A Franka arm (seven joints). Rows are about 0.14 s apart.
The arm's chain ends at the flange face. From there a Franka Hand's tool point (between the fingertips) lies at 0.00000 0.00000 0.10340 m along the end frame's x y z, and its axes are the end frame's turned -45 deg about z.
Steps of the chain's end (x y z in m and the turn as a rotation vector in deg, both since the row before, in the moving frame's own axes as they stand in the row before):
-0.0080 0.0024 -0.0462 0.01 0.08 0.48
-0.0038 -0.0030 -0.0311 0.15 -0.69 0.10
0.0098 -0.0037 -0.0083 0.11 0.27 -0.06
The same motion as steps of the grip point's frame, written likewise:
-0.0072 -0.0039 -0.0462 -0.05 0.06 0.48
-0.0013 -0.0059 -0.0311 0.59 -0.38 0.10
0.0100 0.0045 -0.0083 -0.11 0.27 -0.06

